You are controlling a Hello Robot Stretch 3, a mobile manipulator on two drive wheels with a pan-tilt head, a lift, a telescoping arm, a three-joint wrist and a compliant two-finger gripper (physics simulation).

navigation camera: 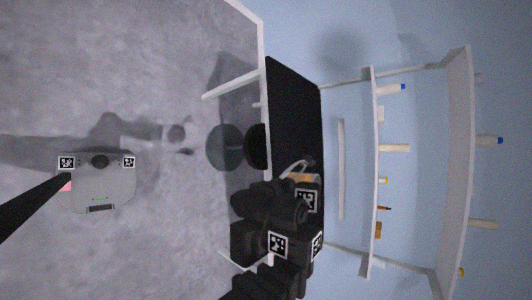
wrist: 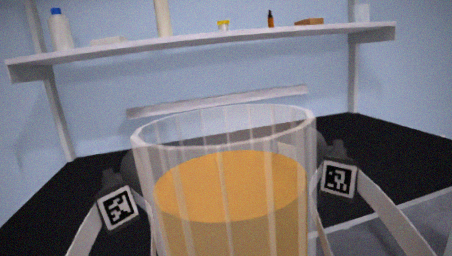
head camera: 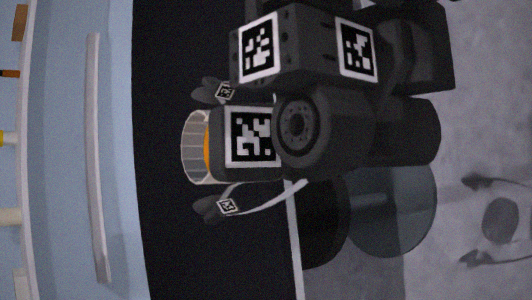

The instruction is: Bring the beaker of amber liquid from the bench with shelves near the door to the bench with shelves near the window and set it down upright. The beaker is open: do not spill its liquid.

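Observation:
The beaker [head camera: 191,141] [navigation camera: 303,178] [wrist: 228,197] is a clear glass cylinder about half full of amber liquid. It stands upright and the liquid is level. My gripper [head camera: 200,150] [navigation camera: 306,180] [wrist: 224,157] is shut on the beaker, with one marked finger on each side. It holds the beaker over the black bench top [head camera: 166,242] [navigation camera: 291,106] [wrist: 386,148], near the front edge. I cannot tell whether the beaker's base touches the top; my wrist hides it.
A white shelf [wrist: 210,36] [navigation camera: 372,129] above the bench carries a white bottle [wrist: 59,29] and small items. A white rail [wrist: 217,100] [head camera: 94,156] runs along the blue wall. A dark round stool [head camera: 390,212] [navigation camera: 224,146] stands at the bench front. My base [navigation camera: 98,180] is on the grey floor.

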